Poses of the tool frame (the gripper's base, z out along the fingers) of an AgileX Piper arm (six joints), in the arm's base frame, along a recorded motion.
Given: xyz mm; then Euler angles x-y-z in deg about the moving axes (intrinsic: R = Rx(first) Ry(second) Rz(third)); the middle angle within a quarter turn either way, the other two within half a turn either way.
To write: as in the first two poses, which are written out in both.
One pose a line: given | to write
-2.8 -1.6 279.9 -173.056 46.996 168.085 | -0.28 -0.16 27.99 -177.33 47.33 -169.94
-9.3 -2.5 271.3 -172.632 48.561 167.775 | -0.93 -0.25 27.13 -177.20 48.92 -169.83
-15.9 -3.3 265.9 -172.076 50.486 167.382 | -1.59 -0.33 26.59 -177.06 50.87 -169.72
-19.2 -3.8 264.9 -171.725 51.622 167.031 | -1.92 -0.38 26.49 -176.85 52.03 -169.50
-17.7 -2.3 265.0 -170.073 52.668 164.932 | -1.77 -0.23 26.50 -176.44 53.24 -168.07
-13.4 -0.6 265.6 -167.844 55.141 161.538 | -1.34 -0.06 26.56 -174.45 55.85 -164.96
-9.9 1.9 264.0 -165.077 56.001 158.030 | -0.99 0.19 26.40 -173.57 57.06 -162.50
